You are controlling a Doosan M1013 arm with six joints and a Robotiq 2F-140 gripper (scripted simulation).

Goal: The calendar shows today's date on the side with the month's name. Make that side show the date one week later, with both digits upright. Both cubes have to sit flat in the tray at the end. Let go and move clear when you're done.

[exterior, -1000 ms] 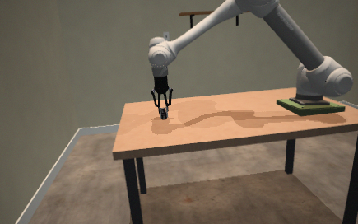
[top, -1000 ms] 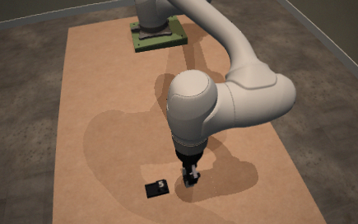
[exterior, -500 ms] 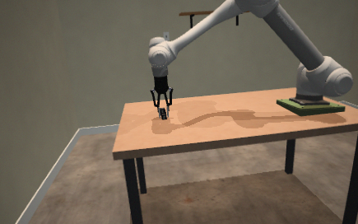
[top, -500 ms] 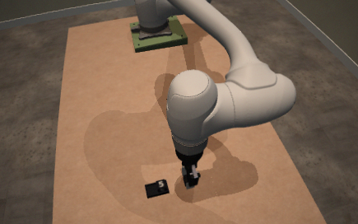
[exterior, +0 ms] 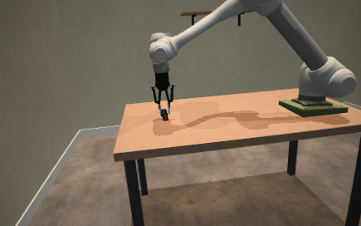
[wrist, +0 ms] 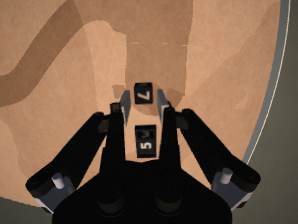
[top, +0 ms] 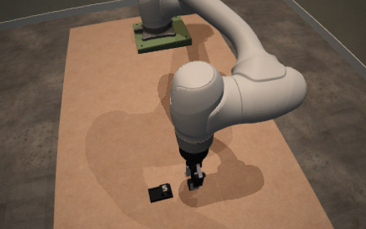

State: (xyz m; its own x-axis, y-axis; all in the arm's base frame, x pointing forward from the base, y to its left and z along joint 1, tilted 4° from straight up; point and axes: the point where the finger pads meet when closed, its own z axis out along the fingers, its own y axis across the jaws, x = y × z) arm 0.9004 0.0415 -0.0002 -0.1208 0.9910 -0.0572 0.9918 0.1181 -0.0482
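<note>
Now: hand 5 cm above the black cube.
</note>
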